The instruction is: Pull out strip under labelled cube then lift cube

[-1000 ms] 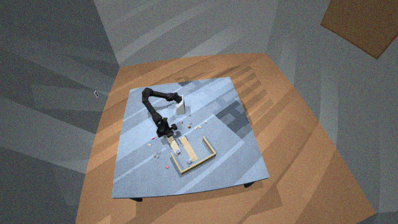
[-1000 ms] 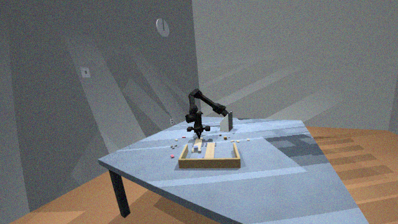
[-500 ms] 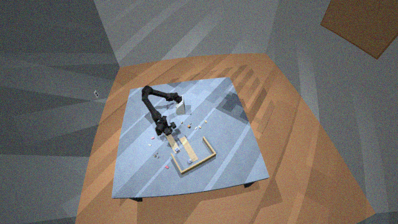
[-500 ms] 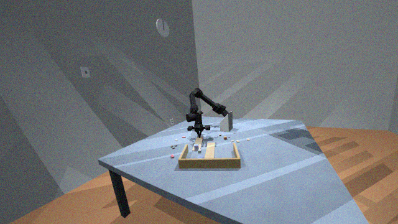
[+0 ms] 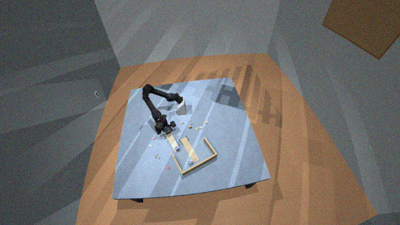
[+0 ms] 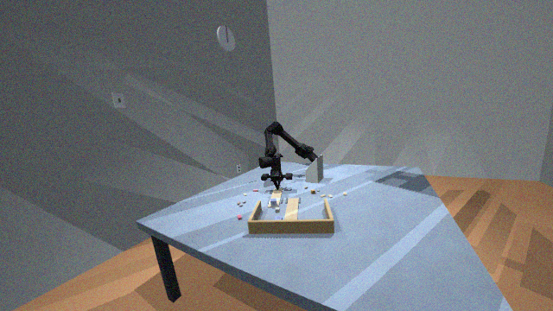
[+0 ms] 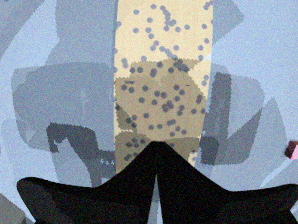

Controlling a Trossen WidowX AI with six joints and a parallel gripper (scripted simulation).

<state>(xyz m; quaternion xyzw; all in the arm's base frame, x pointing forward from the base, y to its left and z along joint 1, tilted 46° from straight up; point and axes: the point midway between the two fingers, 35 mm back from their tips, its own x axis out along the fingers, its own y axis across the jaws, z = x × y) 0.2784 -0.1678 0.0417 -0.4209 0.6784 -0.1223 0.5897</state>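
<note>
Right now my gripper tip is 90 mm short of the speckled tan strip and 40 mm to the right of it.
</note>
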